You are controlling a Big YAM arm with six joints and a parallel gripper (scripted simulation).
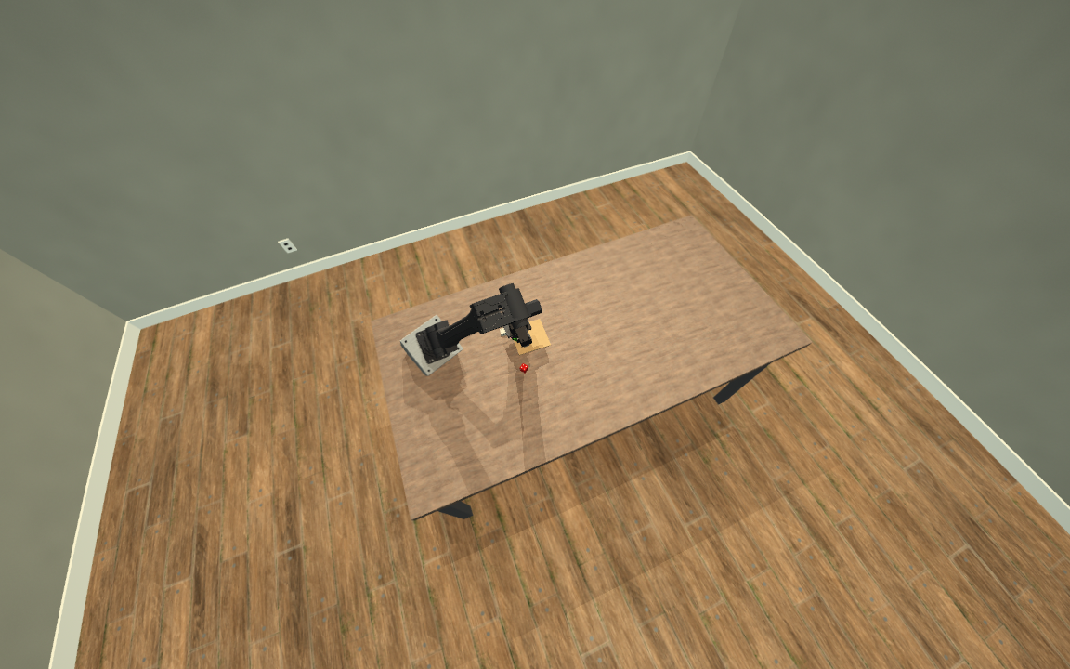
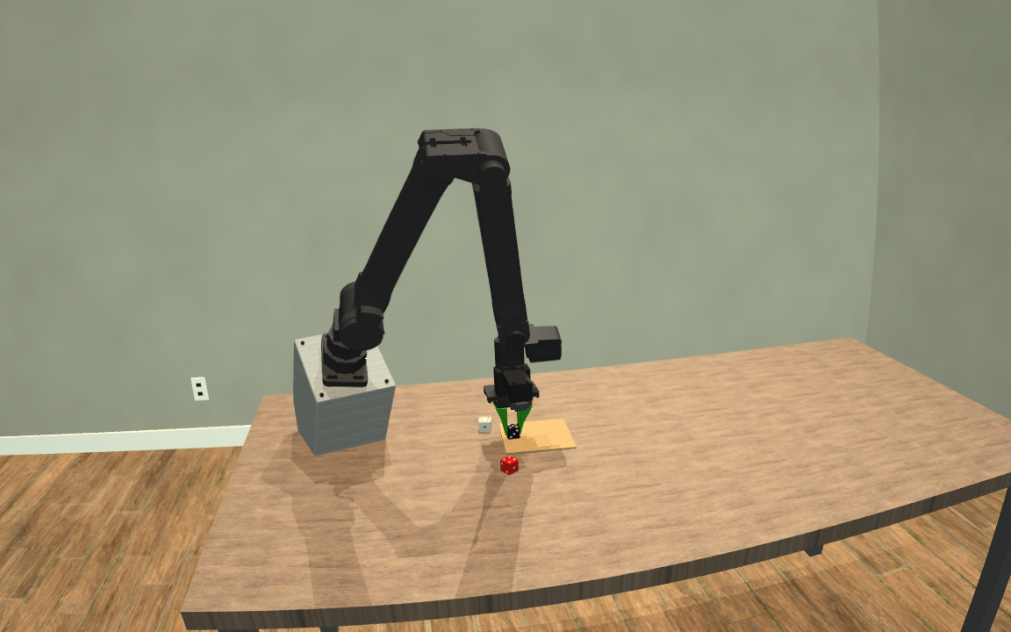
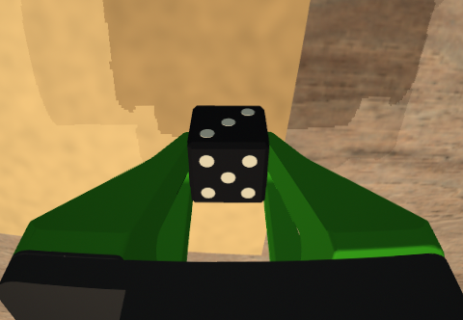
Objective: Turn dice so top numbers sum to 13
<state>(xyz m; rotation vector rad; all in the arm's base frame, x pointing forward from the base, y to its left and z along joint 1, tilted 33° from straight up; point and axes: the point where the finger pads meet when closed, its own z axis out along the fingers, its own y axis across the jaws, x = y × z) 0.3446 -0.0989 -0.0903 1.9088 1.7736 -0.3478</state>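
Now: hand right at the black die. Round my hand: tan mat: 5 cm ahead, 1 cm to the right, 2 cm below; white die: 4 cm behind, 6 cm to the left, 1 cm below; red die: 5 cm behind, 13 cm to the right, 1 cm below.
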